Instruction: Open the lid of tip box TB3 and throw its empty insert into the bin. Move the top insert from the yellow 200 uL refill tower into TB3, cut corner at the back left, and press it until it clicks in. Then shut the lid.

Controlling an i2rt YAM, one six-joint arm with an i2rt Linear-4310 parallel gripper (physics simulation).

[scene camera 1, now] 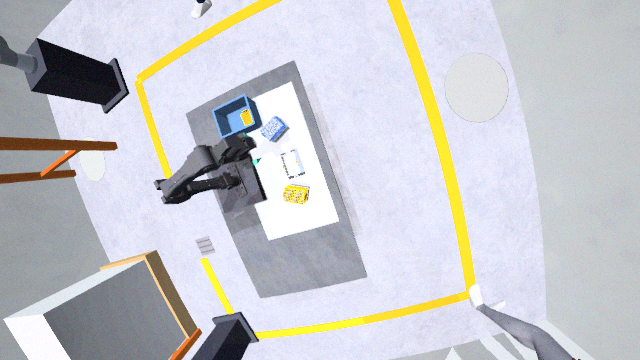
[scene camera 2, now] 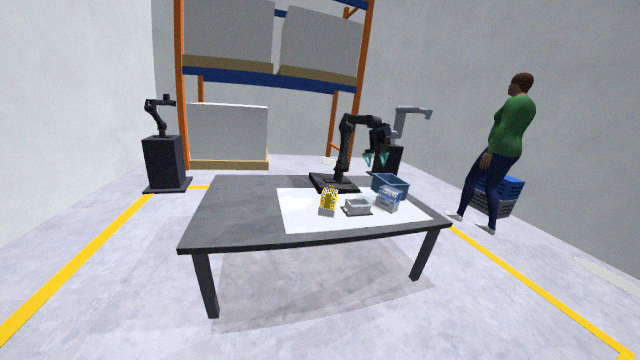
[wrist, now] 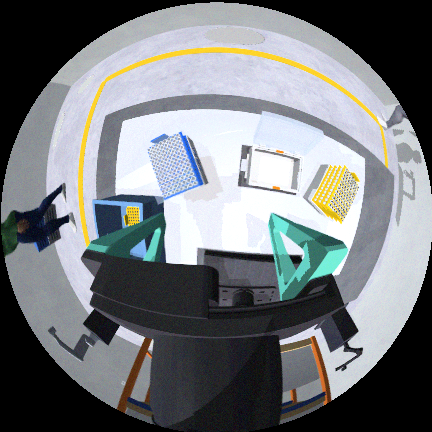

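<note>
Tip box TB3 (scene camera 1: 292, 164) (scene camera 2: 357, 207) (wrist: 275, 171) stands on the white mat with its clear lid (wrist: 287, 132) open at the back; no insert shows in it. The yellow refill tower (scene camera 1: 296, 194) (scene camera 2: 328, 201) (wrist: 334, 192) stands beside it, on the right in the wrist view, with several stacked inserts. The blue bin (scene camera 1: 230, 122) (scene camera 2: 381, 181) (wrist: 111, 220) holds a yellow insert (scene camera 1: 247, 117) (wrist: 132, 216). My gripper (scene camera 1: 251, 148) (scene camera 2: 376, 165) (wrist: 216, 218) is open and empty, high above the table near the bin and the arm's base.
A blue tip rack (scene camera 1: 274, 129) (scene camera 2: 389, 198) (wrist: 175, 165) stands between the bin and TB3. The white mat (scene camera 1: 280, 227) (scene camera 2: 300, 223) lies on the grey table (scene camera 1: 315, 260) (scene camera 2: 230, 220). A person in green (scene camera 2: 512, 125) stands beyond the table's right end in the second scene view.
</note>
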